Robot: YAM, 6 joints.
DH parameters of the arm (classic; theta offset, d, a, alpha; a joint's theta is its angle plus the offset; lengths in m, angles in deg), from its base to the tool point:
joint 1: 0 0.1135 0.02 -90
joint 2: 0 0 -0.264 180
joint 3: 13.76 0 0.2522 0
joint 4: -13.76 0 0.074 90
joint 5: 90 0 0 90
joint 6: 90 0.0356 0 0
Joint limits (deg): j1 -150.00..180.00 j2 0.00..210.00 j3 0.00..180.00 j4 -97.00..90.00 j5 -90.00..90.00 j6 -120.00..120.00
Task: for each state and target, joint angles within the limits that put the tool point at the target. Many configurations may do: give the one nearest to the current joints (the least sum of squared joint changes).
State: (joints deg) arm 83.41 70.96 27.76 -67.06 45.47 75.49
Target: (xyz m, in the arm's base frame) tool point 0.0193 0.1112 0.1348
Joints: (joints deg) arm 92.57 72.24 25.18 -66.54 42.98 75.49
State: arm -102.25 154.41 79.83 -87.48 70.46 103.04
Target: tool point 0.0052 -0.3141 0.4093
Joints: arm -82.78 100.30 114.09 -88.87 74.66 103.04
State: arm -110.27 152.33 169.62 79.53 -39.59 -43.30
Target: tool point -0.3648 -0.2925 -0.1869
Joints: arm -144.42 198.78 118.27 90.00 -46.06 -43.30
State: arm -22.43 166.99 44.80 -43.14 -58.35 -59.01
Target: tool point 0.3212 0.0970 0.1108
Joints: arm 11.30 117.50 67.68 -47.78 -64.74 -59.01
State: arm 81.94 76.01 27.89 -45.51 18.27 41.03
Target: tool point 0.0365 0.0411 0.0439
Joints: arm 63.84 89.83 4.99 -31.95 24.28 41.03
